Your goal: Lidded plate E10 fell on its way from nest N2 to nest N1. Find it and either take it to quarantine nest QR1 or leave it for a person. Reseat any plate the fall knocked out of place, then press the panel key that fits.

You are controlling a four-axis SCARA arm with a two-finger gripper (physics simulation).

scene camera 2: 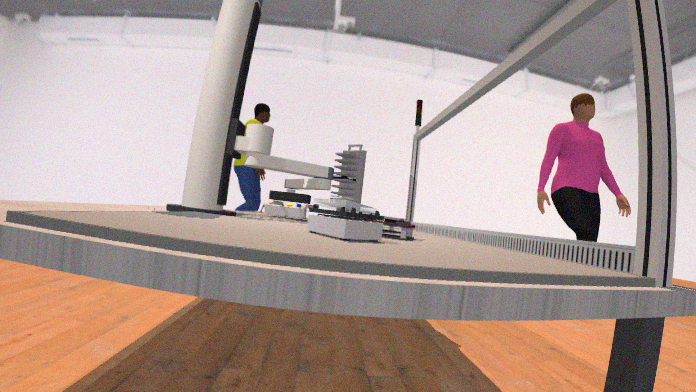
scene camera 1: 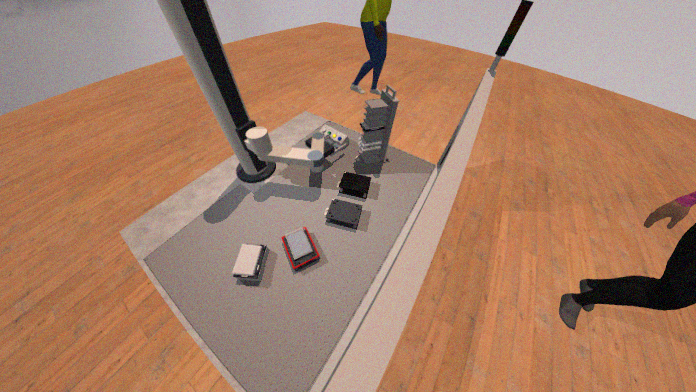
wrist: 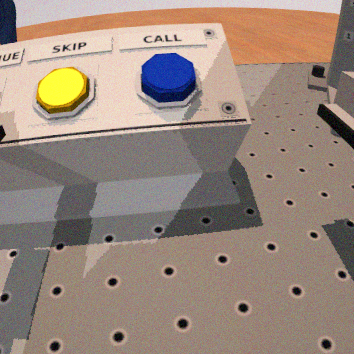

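Seen in the pictures: gripper, fingertip midpoint: (scene camera 2: 297,205) (scene camera 1: 337,139) (wrist: 161,95); arm's base, origin of the base link: (scene camera 1: 256,168).
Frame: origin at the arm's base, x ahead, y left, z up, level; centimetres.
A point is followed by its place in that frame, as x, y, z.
My gripper (scene camera 1: 320,145) (scene camera 2: 290,196) @(30.7, 47.5, 7.7) (wrist: 161,95) @(30.7, 47.5, 7.7) is open and empty, over the front of the key panel (scene camera 1: 345,141) @(35.1, 51.4, 5.8) (scene camera 2: 285,211) @(24.6, 49.6, 3.7) (wrist: 120,120) @(28.9, 48.2, 6.5). In the wrist view its fingertips show at the left and right edges. The blue CALL key (wrist: 168,75) @(31.3, 48.9, 8.0) and the yellow SKIP key (wrist: 62,90) @(26.5, 49.6, 7.8) lie between them; part of another label shows at the left. In scene camera 1 a grey plate (scene camera 1: 300,243) @(61.6, -23.2, 7.2) sits on a red-edged nest, and a white-topped block (scene camera 1: 250,260) @(50.2, -41.3, 8.5) stands beside it. A black block (scene camera 1: 355,184) @(62.8, 20.5, 7.0) and a dark grey one (scene camera 1: 344,212) @(68.0, 2.2, 6.0) stand nearer the panel. Plate and nest labels are unreadable; I cannot tell which is E10.
A grey shelf tower (scene camera 1: 392,127) @(64.9, 54.6, 27.6) (scene camera 2: 360,175) @(62.6, 52.8, 28.2) stands right of the panel. The arm's column (scene camera 1: 215,85) @(6.3, -4.1, 54.6) (scene camera 2: 212,110) @(1.1, -7.4, 36.5) rises at the left. A person in yellow (scene camera 1: 376,30) (scene camera 2: 250,135) is behind the table, and one in pink (scene camera 2: 577,155) is beyond the right-hand barrier.
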